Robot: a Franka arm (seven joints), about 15 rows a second.
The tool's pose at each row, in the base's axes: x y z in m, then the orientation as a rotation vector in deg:
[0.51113, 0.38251, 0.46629, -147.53, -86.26, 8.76]
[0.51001, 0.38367, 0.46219, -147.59, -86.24, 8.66]
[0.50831, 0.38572, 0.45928, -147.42, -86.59, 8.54]
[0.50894, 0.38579, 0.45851, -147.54, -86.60, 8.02]
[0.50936, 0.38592, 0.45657, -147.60, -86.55, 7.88]
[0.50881, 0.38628, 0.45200, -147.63, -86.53, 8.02]
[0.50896, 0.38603, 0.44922, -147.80, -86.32, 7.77]
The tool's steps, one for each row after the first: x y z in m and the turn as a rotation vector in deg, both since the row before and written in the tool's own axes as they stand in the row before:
[0.00050, -0.00076, 0.00431, -0.07, 0.04, 0.03]
[0.00098, -0.00191, 0.00331, -0.06, 0.03, -0.26]
[0.00037, 0.00065, 0.00066, -0.25, 0.26, 0.01]
[0.00032, 0.00064, 0.00185, -0.06, 0.08, 0.04]
[0.00006, 0.00016, 0.00461, 0.03, -0.09, 0.03]
[-0.00013, 0.00074, 0.00269, -0.11, 0.15, 0.17]

